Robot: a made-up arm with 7 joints.
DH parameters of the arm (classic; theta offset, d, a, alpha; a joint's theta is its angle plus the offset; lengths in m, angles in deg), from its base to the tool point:
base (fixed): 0 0 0 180
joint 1: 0 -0.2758 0 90
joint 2: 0 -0.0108 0 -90
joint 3: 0 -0.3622 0 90
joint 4: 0 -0.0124 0 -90
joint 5: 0 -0.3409 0 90
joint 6: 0 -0.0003 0 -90
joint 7: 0 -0.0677 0 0
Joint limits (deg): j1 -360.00..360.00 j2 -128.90..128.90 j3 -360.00..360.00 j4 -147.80..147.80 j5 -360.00..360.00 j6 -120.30..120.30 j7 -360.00..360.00
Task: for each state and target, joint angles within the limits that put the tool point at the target. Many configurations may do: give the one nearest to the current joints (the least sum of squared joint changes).
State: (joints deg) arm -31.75 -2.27 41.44 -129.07 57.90 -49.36 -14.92
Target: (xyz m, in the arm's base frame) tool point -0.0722 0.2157 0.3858
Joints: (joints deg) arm -3.11 20.71 58.40 -134.04 59.50 -62.72 -14.92
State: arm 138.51 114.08 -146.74 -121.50 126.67 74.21 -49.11
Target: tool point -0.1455 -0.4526 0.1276
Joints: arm 107.94 60.62 -170.71 -88.08 119.13 78.14 -49.11
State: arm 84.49 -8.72 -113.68 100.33 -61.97 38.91 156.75
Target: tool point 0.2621 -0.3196 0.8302
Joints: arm 95.73 30.85 -94.12 47.48 -64.22 23.62 156.75
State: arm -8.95 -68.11 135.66 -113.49 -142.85 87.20 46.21
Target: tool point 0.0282 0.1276 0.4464
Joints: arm -0.53 -54.34 131.59 -135.08 -146.68 83.20 46.21
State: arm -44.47 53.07 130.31 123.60 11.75 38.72 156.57
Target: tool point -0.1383 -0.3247 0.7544
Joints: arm -26.97 7.75 144.19 75.23 13.79 25.15 156.57
